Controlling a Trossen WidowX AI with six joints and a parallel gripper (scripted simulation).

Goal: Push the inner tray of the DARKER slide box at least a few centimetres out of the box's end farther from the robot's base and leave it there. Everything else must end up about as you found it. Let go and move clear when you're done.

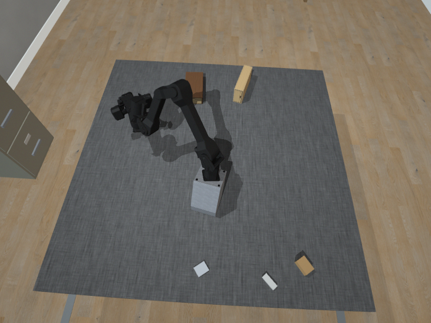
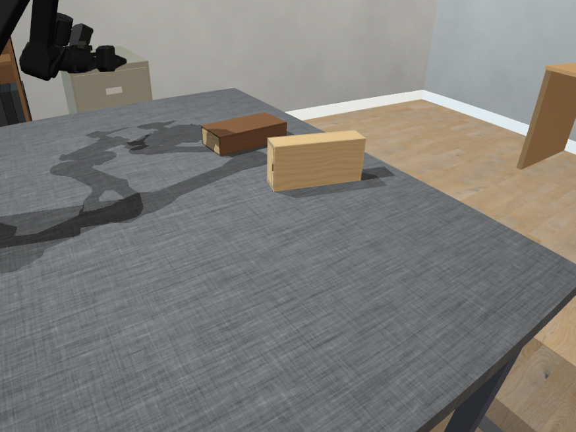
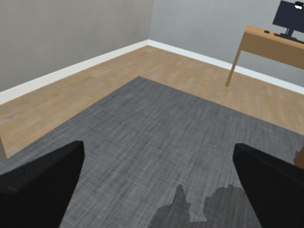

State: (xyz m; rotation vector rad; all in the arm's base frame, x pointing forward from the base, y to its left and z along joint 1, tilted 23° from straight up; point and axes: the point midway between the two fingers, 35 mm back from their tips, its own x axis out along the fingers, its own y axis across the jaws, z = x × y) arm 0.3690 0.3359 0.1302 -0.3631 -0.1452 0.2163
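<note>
Right now the darker slide box is 22 cm ahead of my hand, 31 cm to the right of it and 18 cm below it. From my hand the other things lie so: inner tray 22 cm ahead, 31 cm to the right, 18 cm below; then lighter slide box 18 cm ahead, 58 cm to the right, 15 cm below; then tan block 78 cm behind, 63 cm to the right, 19 cm below.
</note>
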